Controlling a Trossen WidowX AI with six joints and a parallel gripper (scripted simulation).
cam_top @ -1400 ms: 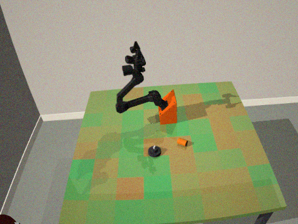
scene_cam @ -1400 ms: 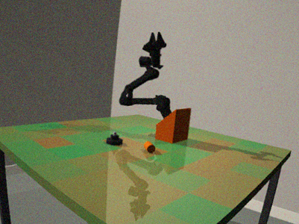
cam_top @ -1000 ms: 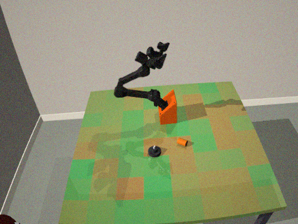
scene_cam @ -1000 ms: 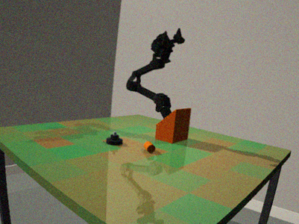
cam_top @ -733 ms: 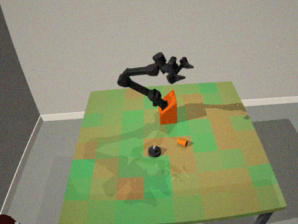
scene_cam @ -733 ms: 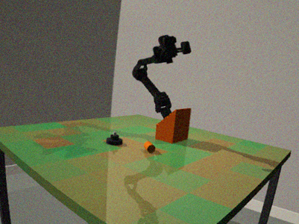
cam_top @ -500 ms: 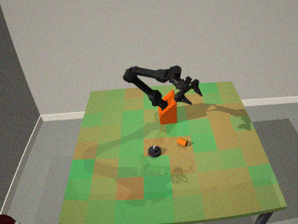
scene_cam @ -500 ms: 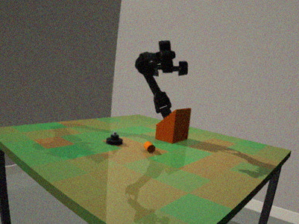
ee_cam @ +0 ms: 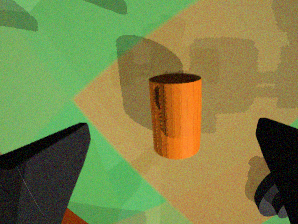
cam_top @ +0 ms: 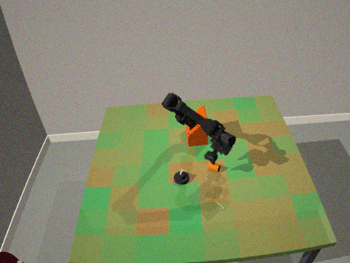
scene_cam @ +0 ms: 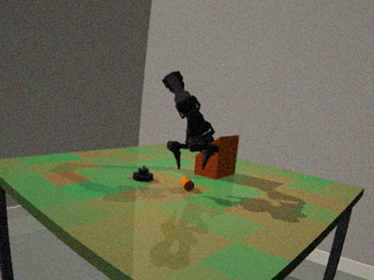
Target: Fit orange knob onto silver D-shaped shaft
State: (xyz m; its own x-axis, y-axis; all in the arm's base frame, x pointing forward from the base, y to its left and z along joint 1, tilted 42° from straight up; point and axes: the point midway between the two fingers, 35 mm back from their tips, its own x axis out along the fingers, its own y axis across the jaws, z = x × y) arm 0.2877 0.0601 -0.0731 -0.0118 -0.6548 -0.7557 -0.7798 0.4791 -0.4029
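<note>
Right now the orange knob is 6 cm below my gripper tip. Also, from my gripper tip: round pedestal: 21 cm to the right, 5 cm below, 4 cm ahead.
</note>
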